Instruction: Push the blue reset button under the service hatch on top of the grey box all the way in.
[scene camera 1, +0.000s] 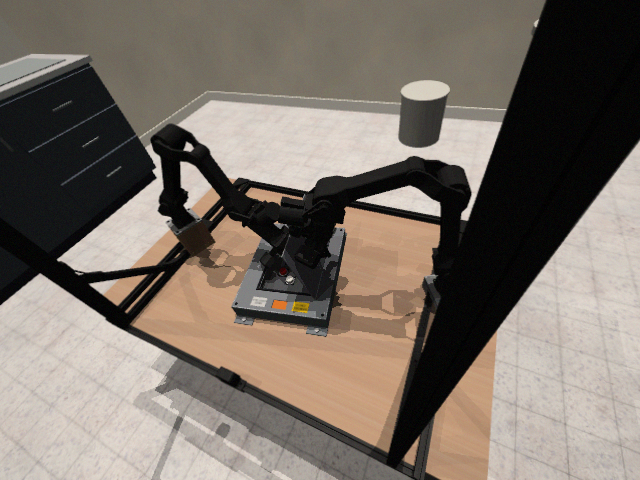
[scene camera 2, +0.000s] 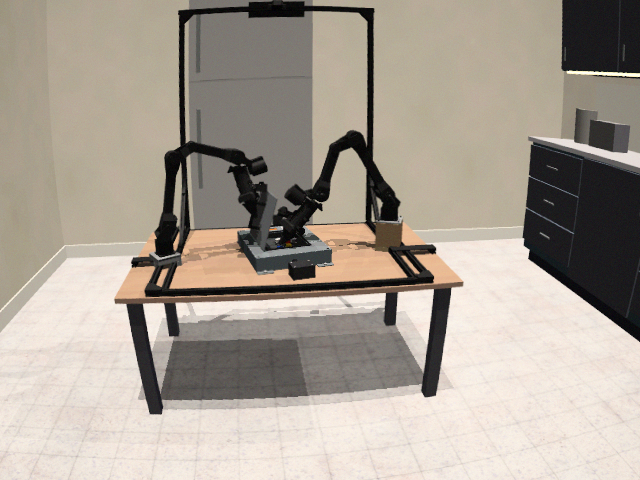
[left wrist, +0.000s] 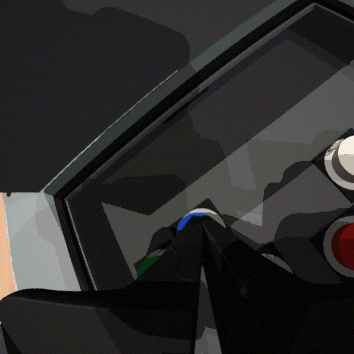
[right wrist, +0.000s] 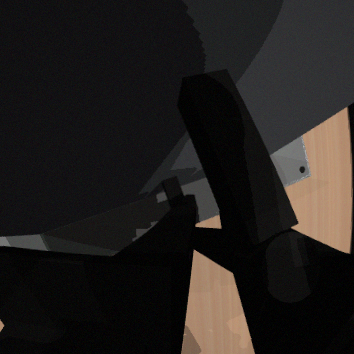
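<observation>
The grey box (scene camera 1: 245, 297) (scene camera 2: 294, 259) (left wrist: 25, 240) stands on the table with its hatch (scene camera 1: 316, 273) (scene camera 2: 266, 222) (left wrist: 75, 100) (right wrist: 310, 75) tilted open. The blue button (left wrist: 186, 222) shows in part in the left wrist view, beyond the left fingertips; its depth cannot be told. My left gripper (left wrist: 199, 223) (scene camera 2: 282, 241) is shut and empty, pointing down into the opening, its tips overlapping the blue button in the left wrist view; contact cannot be told. My right gripper (right wrist: 206, 203) (scene camera 1: 311, 255) is shut on the hatch's black handle (right wrist: 230, 150).
A red button (left wrist: 345, 247) (scene camera 1: 282, 271) and a white button (left wrist: 347, 155) (scene camera 1: 290, 280) lie to the right in the left wrist view. A green button (left wrist: 147, 266) is partly behind a left finger. A black frame (scene camera 2: 289, 288) edges the table. Both arms are close together over the box.
</observation>
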